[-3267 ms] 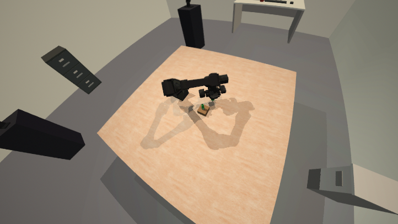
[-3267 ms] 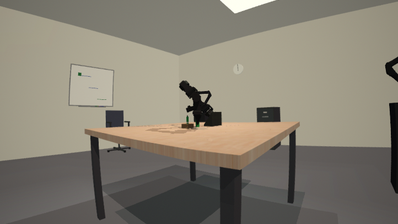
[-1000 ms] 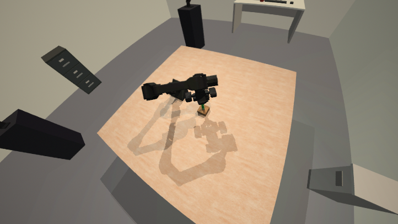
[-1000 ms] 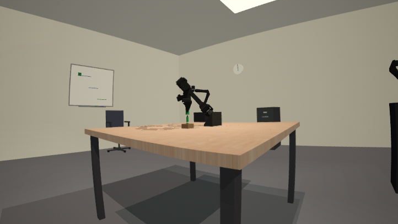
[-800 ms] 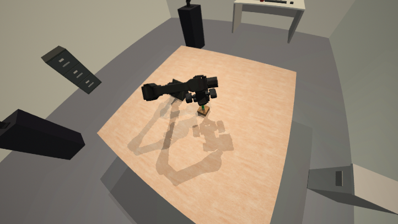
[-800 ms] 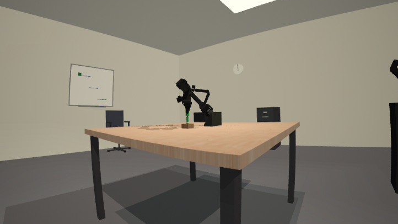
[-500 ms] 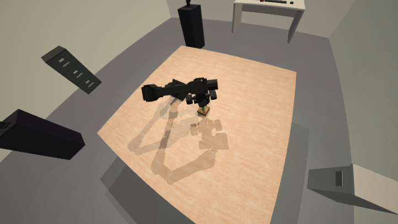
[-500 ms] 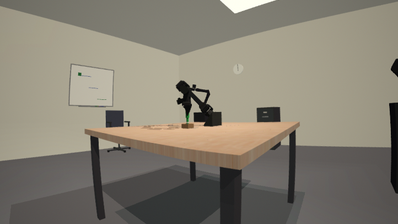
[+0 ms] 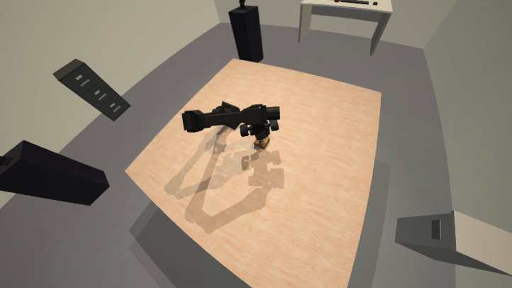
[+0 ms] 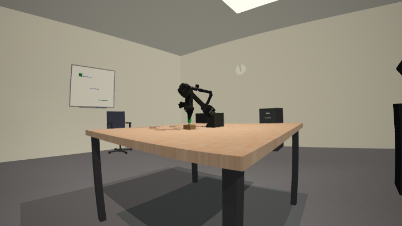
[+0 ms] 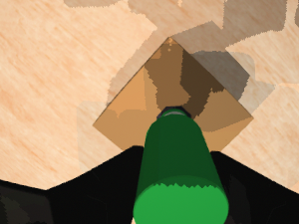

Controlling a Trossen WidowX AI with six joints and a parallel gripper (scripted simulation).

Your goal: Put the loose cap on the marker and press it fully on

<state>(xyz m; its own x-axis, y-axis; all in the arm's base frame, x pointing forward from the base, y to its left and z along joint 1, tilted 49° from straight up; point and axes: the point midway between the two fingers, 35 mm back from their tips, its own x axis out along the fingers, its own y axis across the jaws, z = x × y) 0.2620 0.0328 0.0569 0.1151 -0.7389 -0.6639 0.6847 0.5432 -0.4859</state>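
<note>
Now: gripper tip 1 cm below the green cap. From my gripper tip the other things lie so: tan holder block: 6 cm below.
</note>
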